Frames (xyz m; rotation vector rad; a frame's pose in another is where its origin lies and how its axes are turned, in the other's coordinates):
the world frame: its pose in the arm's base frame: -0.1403 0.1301 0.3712 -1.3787 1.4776 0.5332
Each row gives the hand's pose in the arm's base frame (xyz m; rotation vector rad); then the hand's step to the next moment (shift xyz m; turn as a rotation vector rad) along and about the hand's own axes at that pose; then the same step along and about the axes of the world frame.
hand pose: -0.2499 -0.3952 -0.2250 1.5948 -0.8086 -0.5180
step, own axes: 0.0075 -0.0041 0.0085 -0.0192 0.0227 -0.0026
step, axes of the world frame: 0.0093 -0.0010 -0.0075 -0.0274 0.0119 -0.0012
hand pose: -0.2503 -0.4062 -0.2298 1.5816 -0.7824 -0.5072
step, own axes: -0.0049 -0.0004 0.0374 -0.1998 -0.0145 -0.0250
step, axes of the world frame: 0.0120 0.0241 -0.0264 -0.0676 0.1558 0.1092
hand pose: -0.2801 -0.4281 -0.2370 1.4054 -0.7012 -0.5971
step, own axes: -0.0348 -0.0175 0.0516 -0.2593 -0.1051 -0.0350
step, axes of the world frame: 0.0116 0.0592 -0.0231 -0.0099 0.2223 0.1731
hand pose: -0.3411 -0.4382 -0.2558 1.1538 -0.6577 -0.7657
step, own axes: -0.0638 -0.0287 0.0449 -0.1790 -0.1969 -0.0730
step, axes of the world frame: -0.0054 0.0829 -0.0029 0.1104 0.1797 0.1779
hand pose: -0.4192 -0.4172 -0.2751 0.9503 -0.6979 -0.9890
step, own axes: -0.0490 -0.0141 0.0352 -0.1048 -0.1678 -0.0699
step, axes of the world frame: -0.0218 0.0577 0.0057 0.1176 0.1193 0.1263
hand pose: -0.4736 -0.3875 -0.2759 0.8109 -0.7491 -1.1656
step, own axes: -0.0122 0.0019 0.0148 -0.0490 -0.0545 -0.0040
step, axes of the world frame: -0.0140 0.0133 -0.0001 0.0226 0.0569 0.0405
